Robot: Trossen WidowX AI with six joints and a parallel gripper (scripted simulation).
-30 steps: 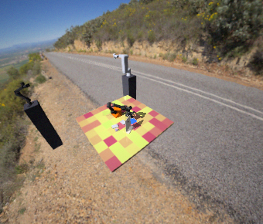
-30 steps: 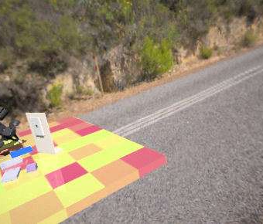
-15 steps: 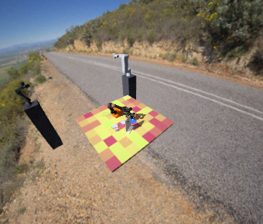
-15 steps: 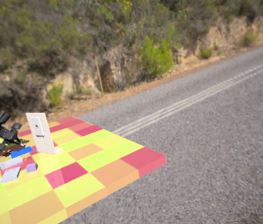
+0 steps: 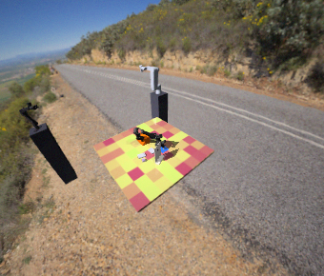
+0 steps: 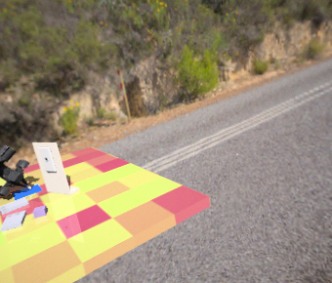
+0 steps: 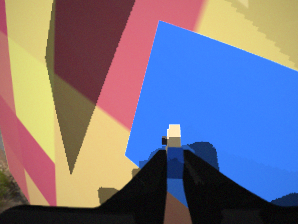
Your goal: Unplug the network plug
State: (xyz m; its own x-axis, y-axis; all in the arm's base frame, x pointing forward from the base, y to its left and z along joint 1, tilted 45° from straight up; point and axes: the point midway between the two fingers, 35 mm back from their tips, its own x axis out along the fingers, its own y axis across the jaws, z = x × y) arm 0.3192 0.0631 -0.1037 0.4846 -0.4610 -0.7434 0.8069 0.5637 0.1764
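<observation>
My gripper tip is now 1 cm past the blue marked square and 3 cm above it. The rest, counted from my gripper tip: network plug (right at my gripper tip); then purple block (1 cm behind, 34 cm to the right, 2 cm below); then grey upright panel (11 cm ahead, 18 cm to the right, 8 cm above).
</observation>
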